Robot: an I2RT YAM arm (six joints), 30 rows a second.
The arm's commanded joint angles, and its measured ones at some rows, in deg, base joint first. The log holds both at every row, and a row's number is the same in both.
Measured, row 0:
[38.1, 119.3, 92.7, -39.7, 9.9, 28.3]
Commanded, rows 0 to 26:
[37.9, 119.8, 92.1, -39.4, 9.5, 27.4]
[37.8, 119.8, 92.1, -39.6, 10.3, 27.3]
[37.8, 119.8, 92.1, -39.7, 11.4, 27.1]
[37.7, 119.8, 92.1, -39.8, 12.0, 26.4]
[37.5, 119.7, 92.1, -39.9, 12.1, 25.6]
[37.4, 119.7, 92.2, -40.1, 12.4, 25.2]
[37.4, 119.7, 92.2, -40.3, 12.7, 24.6]
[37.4, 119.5, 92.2, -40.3, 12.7, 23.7]
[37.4, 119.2, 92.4, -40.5, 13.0, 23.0]
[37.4, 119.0, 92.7, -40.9, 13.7, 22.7]
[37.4, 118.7, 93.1, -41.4, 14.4, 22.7]
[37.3, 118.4, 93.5, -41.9, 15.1, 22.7]
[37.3, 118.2, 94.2, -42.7, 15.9, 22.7]
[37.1, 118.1, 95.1, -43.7, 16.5, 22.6]
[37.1, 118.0, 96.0, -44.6, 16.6, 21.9]
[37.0, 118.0, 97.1, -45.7, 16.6, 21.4]
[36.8, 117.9, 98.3, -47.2, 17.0, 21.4]
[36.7, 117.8, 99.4, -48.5, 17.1, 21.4]
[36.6, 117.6, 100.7, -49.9, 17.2, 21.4]
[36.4, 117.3, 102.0, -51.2, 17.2, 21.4]
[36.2, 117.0, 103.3, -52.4, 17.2, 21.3]
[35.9, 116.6, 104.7, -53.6, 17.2, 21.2]
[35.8, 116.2, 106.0, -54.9, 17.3, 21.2]
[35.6, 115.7, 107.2, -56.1, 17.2, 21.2]
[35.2, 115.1, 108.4, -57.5, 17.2, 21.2]
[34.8, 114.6, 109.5, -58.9, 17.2, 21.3]
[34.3, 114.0, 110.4, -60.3, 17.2, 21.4]
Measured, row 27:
[35.7, 118.1, 106.8, -58.3, 15.7, 21.7]
